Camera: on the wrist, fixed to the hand. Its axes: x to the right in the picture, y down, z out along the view.
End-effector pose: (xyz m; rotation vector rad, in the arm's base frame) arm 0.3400 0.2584 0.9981 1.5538 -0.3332 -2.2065
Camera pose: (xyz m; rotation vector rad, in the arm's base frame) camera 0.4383 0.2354 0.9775 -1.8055 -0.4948 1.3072
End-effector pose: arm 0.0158 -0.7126 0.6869 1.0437 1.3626 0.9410
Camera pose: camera -0.0801 -0.7006 0.7225 -0.1806 2.2708 -0.1229
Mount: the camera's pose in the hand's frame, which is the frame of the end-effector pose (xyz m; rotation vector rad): -0.0003 0.0311 -0.0982 0.3659 0.6029 -1.4135
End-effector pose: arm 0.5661 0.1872 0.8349 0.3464 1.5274 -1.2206
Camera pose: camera 0.5352 0.2814 0.8070 0.2227 -1.7605 2.2404
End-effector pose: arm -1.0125 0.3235 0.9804 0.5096 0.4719 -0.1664
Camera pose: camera -1.0429 0.3999 0.9184 0.4949 1.3559 -1.5043
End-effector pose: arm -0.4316 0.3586 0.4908 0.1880 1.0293 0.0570
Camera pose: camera -0.5145 0.4017 0.4475 -0.2784 1.5675 -1.4344
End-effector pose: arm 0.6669 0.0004 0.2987 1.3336 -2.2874 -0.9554
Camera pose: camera 0.7035 -0.0266 0.3911 2.9260 -0.8518 -0.2463
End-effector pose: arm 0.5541 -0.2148 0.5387 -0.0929 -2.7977 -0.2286
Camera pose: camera 0.5887 -0.2007 0.6347 1.6950 -1.7736 -0.0237
